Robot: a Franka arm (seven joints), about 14 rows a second.
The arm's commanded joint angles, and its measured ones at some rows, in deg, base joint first. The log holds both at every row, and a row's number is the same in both.
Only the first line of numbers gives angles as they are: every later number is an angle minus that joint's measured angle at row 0.
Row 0, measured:
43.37, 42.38, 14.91, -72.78, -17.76, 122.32, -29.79
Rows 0 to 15, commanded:
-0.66, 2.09, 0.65, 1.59, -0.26, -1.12, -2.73
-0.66, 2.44, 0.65, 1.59, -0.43, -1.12, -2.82
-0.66, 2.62, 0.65, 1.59, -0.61, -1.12, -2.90
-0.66, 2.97, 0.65, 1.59, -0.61, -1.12, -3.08
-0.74, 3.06, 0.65, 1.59, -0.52, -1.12, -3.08
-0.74, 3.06, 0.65, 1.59, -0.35, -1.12, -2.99
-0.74, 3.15, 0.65, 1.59, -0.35, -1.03, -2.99
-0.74, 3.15, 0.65, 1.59, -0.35, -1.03, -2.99
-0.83, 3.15, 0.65, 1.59, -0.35, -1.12, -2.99
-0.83, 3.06, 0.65, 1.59, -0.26, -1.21, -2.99
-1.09, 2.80, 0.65, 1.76, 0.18, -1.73, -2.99
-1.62, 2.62, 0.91, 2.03, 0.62, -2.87, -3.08
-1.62, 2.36, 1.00, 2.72, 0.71, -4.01, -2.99
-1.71, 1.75, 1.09, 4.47, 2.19, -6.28, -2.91
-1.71, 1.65, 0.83, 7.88, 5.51, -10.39, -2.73
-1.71, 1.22, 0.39, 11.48, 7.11, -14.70, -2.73
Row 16, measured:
-1.29, 2.03, 0.14, 4.63, 3.38, -6.68, -1.87
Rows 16 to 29, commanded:
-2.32, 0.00, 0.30, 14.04, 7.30, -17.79, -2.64
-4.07, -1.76, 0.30, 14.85, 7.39, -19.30, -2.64
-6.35, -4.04, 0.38, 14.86, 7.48, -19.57, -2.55
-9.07, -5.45, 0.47, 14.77, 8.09, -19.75, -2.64
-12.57, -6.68, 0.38, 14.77, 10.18, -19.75, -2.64
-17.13, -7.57, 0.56, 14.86, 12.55, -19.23, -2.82
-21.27, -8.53, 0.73, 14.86, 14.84, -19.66, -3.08
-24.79, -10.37, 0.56, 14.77, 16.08, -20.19, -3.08
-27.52, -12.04, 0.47, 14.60, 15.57, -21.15, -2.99
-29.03, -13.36, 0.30, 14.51, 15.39, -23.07, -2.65
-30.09, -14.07, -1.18, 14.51, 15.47, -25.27, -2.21
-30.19, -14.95, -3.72, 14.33, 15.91, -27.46, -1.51
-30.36, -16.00, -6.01, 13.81, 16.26, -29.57, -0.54
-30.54, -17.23, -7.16, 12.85, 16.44, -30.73, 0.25
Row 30, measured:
-31.12, -14.15, -4.53, 15.67, 15.22, -28.30, -2.28
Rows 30 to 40, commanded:
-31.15, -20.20, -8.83, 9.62, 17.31, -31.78, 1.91
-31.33, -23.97, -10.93, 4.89, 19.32, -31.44, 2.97
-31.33, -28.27, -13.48, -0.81, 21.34, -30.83, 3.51
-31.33, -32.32, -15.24, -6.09, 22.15, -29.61, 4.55
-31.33, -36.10, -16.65, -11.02, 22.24, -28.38, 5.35
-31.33, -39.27, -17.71, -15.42, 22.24, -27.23, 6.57
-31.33, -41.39, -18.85, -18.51, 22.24, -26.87, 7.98
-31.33, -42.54, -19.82, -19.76, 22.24, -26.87, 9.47
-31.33, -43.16, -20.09, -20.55, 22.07, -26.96, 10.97
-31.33, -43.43, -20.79, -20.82, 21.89, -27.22, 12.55
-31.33, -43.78, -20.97, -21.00, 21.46, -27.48, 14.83
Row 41, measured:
-31.42, -41.38, -20.59, -17.49, 21.15, -28.85, 10.75
